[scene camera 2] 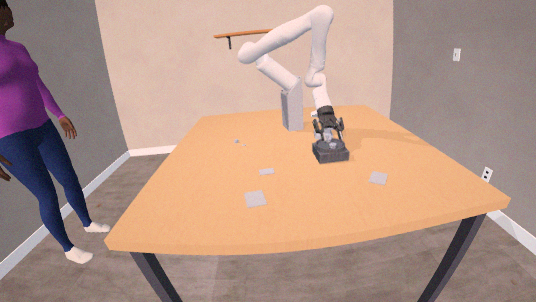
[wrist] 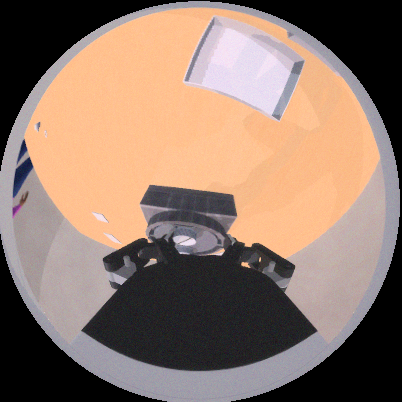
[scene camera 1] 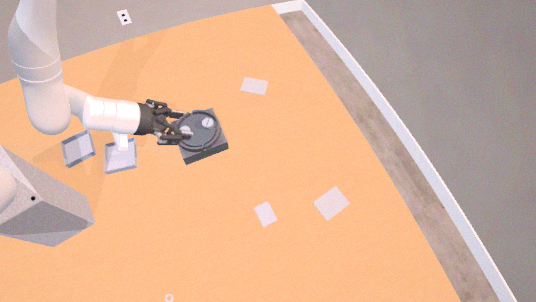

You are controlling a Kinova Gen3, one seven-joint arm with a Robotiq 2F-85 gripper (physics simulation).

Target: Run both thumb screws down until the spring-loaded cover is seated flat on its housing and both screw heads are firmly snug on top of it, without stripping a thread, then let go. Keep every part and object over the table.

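Places are measured from the arm's base along level axes (x left, y up, z ahead), in centimetres.
Pixels of known places: gripper, between the fingertips: (scene camera 2: pixel 333 140) (wrist: pixel 199 239) (scene camera 1: pixel 186 125); arm's base, origin of its link: (scene camera 2: pixel 291 83).
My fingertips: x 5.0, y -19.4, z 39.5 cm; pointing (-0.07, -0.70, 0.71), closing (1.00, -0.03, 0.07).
Note:
Ahead of a thing's pixels: the offset from my fingertips to its top centre.
The dark square housing @[dx -2.4, dy +0.0, dz +1.9 cm] (scene camera 1: pixel 207 154) (scene camera 2: pixel 332 156) (wrist: pixel 187 201) sits on the table with the round grey cover @[dx -2.4, dy -0.2, dz +1.9 cm] (scene camera 1: pixel 201 138) inside a raised ring. The arm-side slotted screw @[dx -1.9, dy +1.0, dz -1.3 cm] (scene camera 1: pixel 184 130) (wrist: pixel 185 241) has a pale head, with knurling visible below it in the wrist view. The other screw @[dx -2.8, dy +1.0, dz +5.0 cm] (scene camera 1: pixel 207 122) (scene camera 2: pixel 333 145) stands farther from the arm; its head is mostly hidden in the wrist view. My gripper (scene camera 1: pixel 182 125) (scene camera 2: pixel 330 138) (wrist: pixel 199 239) is open, with its fingers apart on either side of the arm-side screw. Contact with it is not visible. Whether the cover is flat cannot be told.
Two shallow trays @[dx +14.6, dy -3.6, dz -31.2 cm] (scene camera 1: pixel 64 156) @[dx +4.8, dy -3.6, dz -20.2 cm] (scene camera 1: pixel 120 171) lie near the robot base (scene camera 1: pixel 47 215) (scene camera 2: pixel 292 110). Flat pale plates @[dx +6.0, dy -5.3, dz +25.2 cm] (scene camera 1: pixel 254 86) @[dx -30.2, dy -5.3, dz +5.6 cm] (scene camera 1: pixel 265 214) @[dx -37.2, dy -5.3, dz +21.3 cm] (scene camera 1: pixel 331 203) lie around the housing. Small pale pieces @[dx -38.6, dy -3.6, dz -27.9 cm] (scene camera 2: pixel 236 141) @[dx -35.2, dy -5.4, dz -23.8 cm] (scene camera 2: pixel 244 145) lie left of the base in scene camera 2.

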